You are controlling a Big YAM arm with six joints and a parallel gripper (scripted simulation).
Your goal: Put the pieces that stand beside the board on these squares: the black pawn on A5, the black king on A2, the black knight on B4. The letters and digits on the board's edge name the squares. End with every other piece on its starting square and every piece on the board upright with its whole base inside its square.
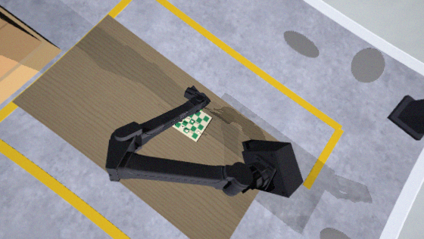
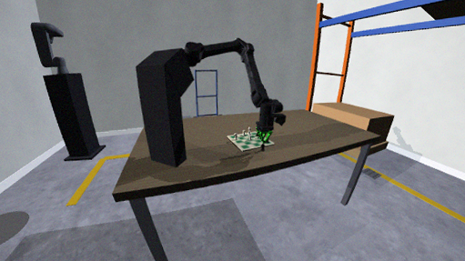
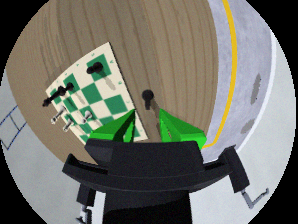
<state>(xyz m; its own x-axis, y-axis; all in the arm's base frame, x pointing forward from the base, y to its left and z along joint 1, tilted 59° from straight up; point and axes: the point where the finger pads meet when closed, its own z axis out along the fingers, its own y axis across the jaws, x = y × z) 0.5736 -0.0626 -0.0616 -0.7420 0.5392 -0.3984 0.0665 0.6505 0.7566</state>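
The chessboard is 2 cm behind my hand, 14 cm to the left of it and 6 cm below it.
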